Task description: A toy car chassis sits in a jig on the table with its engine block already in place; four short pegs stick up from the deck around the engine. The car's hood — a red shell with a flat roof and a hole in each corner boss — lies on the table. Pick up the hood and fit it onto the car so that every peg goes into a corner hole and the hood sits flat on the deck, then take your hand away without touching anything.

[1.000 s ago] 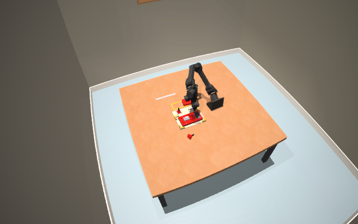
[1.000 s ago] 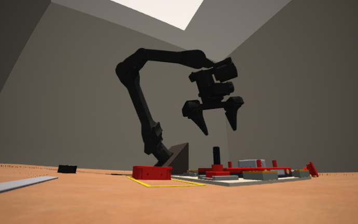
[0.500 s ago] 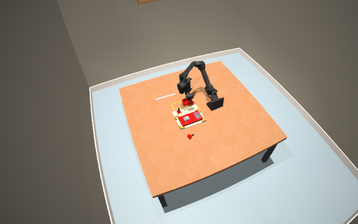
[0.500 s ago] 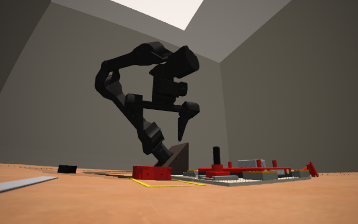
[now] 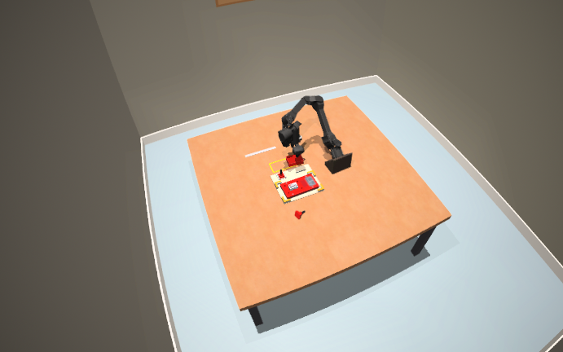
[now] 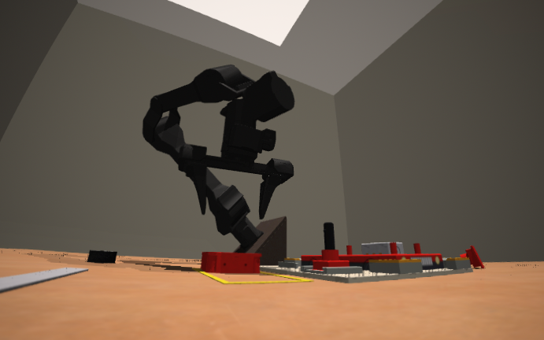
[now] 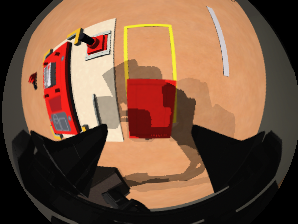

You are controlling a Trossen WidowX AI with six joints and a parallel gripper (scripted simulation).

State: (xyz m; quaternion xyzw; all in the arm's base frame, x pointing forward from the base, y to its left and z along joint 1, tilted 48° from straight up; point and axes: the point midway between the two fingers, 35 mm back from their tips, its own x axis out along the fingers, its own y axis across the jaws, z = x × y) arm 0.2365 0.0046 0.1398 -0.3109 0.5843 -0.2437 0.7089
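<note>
The red hood lies 6 cm below my gripper tip. Also, from my gripper tip: jig 19 cm to the left, 7 cm below, 5 cm ahead; then strip 18 cm ahead, 15 cm to the right, 8 cm below; then grey engine block 22 cm to the left, 7 cm ahead, 5 cm below.
</note>
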